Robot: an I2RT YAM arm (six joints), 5 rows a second.
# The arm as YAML. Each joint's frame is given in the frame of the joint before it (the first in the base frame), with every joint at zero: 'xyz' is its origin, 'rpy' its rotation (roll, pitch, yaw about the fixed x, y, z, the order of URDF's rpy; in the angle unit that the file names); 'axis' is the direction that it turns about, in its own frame. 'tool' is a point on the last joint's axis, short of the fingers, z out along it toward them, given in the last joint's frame.
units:
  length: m
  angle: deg
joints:
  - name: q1
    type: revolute
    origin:
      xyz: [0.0, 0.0, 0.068]
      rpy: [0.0, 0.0, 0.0]
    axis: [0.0, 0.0, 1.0]
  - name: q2
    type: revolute
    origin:
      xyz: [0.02, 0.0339, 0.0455]
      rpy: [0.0, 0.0, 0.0]
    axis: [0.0, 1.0, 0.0]
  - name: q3
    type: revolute
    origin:
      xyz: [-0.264, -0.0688, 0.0]
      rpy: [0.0, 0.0, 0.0]
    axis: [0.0, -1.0, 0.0]
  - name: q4
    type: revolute
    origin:
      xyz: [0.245, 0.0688, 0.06]
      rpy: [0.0, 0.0, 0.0]
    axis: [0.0, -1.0, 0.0]
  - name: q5
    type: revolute
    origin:
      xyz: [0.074, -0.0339, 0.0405]
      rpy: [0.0, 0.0, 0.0]
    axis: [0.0, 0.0, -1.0]
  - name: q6
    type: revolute
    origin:
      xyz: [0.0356, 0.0, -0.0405]
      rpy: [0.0, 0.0, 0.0]
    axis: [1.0, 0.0, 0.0]
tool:
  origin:
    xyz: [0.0, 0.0, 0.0]
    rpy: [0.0, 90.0, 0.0]
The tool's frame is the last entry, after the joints.
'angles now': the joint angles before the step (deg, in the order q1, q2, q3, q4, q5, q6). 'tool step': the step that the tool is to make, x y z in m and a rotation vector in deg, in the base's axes. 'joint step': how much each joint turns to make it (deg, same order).
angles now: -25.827 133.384 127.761 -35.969 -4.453 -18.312
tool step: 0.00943 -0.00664 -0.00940 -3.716 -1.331 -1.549
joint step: -0.003 2.149 0.675 4.234 2.965 -1.115
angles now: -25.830 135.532 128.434 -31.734 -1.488 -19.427
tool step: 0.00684 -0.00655 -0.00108 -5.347 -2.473 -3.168
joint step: 0.005 1.044 -0.024 5.643 4.772 -1.111
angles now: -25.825 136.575 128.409 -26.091 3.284 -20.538
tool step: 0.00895 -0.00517 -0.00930 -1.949 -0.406 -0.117
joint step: -0.016 2.861 2.497 1.661 0.957 -1.261
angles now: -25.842 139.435 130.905 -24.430 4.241 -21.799
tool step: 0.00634 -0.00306 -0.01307 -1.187 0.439 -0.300
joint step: 0.062 2.195 0.919 1.469 0.988 -0.864
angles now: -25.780 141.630 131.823 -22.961 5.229 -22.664
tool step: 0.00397 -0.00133 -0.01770 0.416 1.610 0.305
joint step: 0.051 1.930 0.088 0.249 -0.032 -0.413
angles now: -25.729 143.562 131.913 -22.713 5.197 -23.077
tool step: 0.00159 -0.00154 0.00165 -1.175 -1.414 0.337
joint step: -0.075 0.047 -0.204 2.089 -0.100 -0.600
